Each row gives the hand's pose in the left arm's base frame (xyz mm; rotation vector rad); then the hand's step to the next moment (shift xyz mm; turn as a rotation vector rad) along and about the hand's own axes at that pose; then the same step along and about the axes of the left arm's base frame.
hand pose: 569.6 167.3 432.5 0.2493 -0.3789 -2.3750
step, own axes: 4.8 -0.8 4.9 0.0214 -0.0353 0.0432
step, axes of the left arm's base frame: -5.4 -1.7 4.0 -0.0497 0.0191 0.0271
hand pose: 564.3 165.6 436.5 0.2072 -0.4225 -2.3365
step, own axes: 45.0 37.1 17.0 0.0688 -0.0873 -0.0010
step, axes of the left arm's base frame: -12.6 -52.4 28.1 -0.1053 0.0102 -0.0341
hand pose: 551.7 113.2 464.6 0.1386 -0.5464 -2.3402
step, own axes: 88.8 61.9 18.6 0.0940 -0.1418 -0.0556
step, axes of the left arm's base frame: -31.1 -93.8 47.9 -0.1445 0.0099 -0.1051
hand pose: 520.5 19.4 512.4 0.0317 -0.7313 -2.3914
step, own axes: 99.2 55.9 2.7 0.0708 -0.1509 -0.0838
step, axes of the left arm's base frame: -48.5 -92.2 46.0 -0.1255 0.0152 -0.1372
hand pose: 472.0 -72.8 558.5 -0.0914 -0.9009 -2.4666
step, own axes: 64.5 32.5 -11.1 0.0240 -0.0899 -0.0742
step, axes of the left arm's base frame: -39.1 -56.4 25.2 -0.0564 0.0020 -0.1048
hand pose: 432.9 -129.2 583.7 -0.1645 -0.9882 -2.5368
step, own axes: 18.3 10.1 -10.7 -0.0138 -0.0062 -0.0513
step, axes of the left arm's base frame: -12.0 -20.0 3.0 0.0119 -0.0257 -0.0454
